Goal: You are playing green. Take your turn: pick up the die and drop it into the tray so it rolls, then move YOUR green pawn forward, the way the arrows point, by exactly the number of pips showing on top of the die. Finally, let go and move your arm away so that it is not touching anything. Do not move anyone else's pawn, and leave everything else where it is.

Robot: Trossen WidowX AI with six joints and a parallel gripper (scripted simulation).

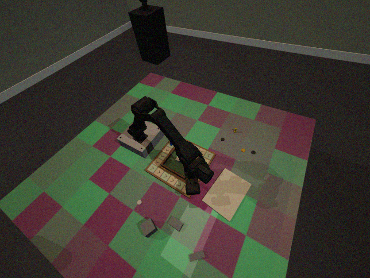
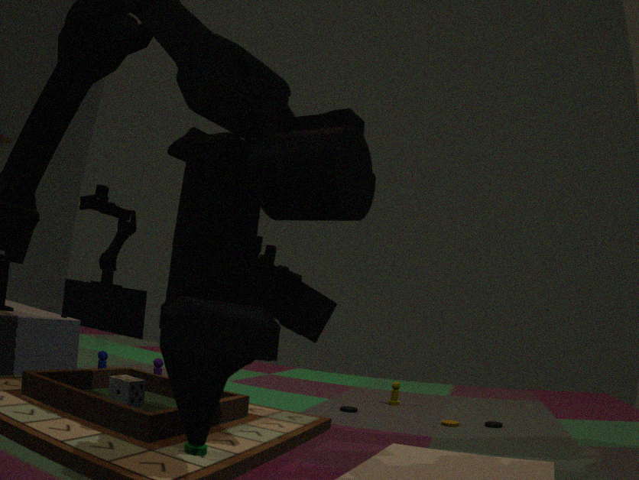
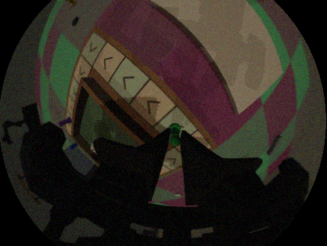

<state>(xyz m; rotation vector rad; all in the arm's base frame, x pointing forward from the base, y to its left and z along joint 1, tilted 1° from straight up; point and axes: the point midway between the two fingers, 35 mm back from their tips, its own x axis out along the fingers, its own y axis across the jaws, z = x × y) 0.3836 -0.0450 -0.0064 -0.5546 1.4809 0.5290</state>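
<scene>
Now: gripper tip 11 cm past the sunken green tray, 6 cm to the right of it and 1 cm above it. The rest, counted from my gripper tip: green pawn (1 cm above); beige sheet (17 cm ahead, 5 cm to the left, 2 cm below); white die (13 cm behind, 6 cm to the left).
</scene>
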